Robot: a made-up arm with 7 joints.
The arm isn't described. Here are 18 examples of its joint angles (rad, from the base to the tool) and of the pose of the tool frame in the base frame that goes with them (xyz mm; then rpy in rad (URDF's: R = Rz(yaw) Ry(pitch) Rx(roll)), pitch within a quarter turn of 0, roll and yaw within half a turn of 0).
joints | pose
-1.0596 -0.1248 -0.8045 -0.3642 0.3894 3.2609 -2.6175 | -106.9 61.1 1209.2 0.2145 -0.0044 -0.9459
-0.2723 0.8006 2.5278 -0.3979 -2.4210 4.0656 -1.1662 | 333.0 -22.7 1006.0 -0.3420 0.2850 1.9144
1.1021 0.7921 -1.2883 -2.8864 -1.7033 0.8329 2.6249 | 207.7 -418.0 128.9 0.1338 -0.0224 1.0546
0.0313 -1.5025 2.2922 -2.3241 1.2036 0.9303 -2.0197 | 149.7 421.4 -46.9 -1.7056 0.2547 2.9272
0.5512 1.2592 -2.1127 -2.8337 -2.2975 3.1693 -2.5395 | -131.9 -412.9 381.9 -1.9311 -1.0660 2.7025
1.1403 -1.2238 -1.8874 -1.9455 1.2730 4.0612 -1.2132 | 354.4 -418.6 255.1 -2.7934 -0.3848 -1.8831
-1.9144 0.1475 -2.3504 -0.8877 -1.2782 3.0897 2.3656 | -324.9 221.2 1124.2 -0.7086 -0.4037 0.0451
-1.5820 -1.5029 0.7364 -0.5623 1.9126 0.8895 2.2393 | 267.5 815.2 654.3 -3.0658 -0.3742 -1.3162
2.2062 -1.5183 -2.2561 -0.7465 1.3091 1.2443 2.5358 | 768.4 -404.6 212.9 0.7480 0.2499 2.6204
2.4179 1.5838 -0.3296 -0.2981 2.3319 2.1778 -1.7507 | -559.1 649.4 244.7 -1.0948 -1.2324 1.1585
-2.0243 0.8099 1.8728 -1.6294 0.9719 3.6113 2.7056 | 438.7 -433.1 728.4 1.4931 0.1965 0.8928
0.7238 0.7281 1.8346 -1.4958 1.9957 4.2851 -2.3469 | -215.7 474.9 725.9 -2.9614 -0.7614 1.6210
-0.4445 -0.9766 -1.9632 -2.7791 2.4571 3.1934 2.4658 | 44.5 -277.4 97.7 -2.7427 -0.7784 -1.3652
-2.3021 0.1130 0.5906 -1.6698 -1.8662 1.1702 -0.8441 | -172.0 -765.9 612.9 1.1105 0.8832 -2.4329
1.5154 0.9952 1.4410 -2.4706 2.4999 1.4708 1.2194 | -607.7 -152.0 225.0 0.6544 -0.3450 -1.5156
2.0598 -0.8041 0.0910 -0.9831 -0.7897 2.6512 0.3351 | -24.1 -220.9 1254.9 -0.0135 -0.5948 -1.5193
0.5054 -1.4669 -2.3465 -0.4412 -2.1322 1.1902 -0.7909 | -710.3 -547.8 329.9 1.8791 1.0566 -2.4771
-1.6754 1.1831 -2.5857 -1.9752 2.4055 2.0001 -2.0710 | -325.2 277.1 1017.9 1.1165 -0.5076 -1.0704
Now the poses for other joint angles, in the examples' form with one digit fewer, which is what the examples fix.
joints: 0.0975 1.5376 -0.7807 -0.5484 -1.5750 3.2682 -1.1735
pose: 732 -14 182 -2.434 0.972 -2.550
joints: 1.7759 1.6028 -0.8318 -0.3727 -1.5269 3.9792 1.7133
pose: -103 657 259 2.898 -0.747 2.636
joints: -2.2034 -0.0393 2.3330 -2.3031 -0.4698 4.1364 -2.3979
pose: 520 101 442 1.165 1.163 1.725
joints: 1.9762 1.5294 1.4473 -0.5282 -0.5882 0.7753 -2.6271
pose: -633 578 365 2.383 -0.919 -0.398
